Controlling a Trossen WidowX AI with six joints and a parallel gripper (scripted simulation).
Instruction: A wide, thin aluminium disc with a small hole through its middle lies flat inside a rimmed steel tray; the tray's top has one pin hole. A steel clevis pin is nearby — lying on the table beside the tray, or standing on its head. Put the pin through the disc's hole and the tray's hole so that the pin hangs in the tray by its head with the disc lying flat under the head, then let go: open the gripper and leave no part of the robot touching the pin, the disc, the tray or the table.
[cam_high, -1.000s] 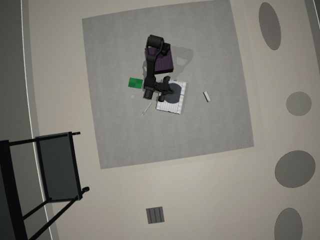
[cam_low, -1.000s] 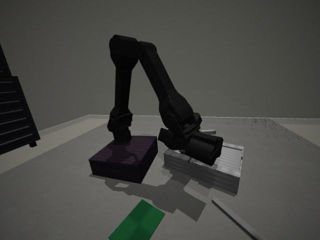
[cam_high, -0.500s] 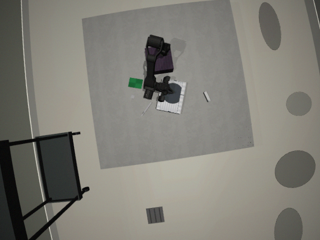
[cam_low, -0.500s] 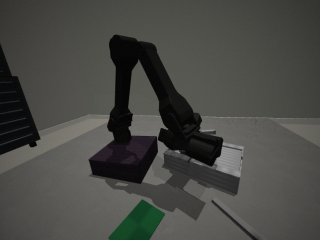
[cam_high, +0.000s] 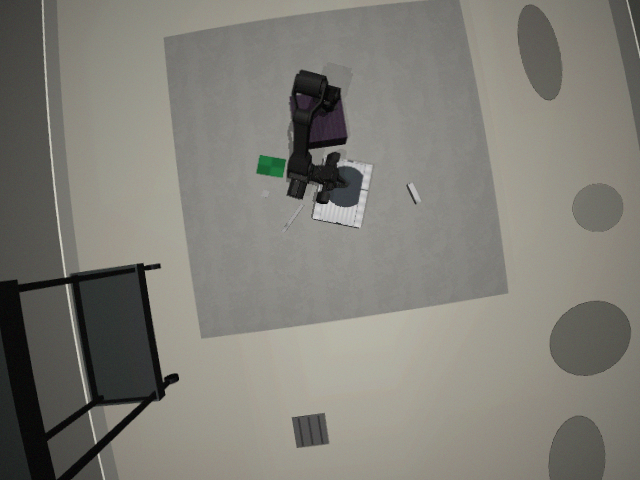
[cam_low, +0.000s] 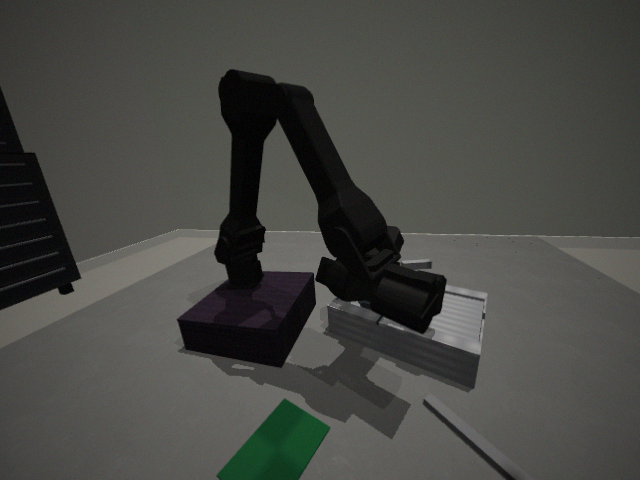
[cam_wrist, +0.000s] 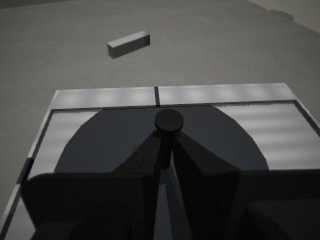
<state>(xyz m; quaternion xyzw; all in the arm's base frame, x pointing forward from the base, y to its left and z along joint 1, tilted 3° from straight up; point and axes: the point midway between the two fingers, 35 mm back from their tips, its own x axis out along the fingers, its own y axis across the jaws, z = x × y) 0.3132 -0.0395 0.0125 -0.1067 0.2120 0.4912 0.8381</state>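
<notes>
My gripper tip is now 1 cm above the steel clevis pin. Round my gripper tip: dark aluminium disc 3 cm below; green flat patch 17 cm behind, 27 cm to the right, 8 cm below; rimmed steel tray 1 cm ahead, 2 cm to the right, 4 cm below.
</notes>
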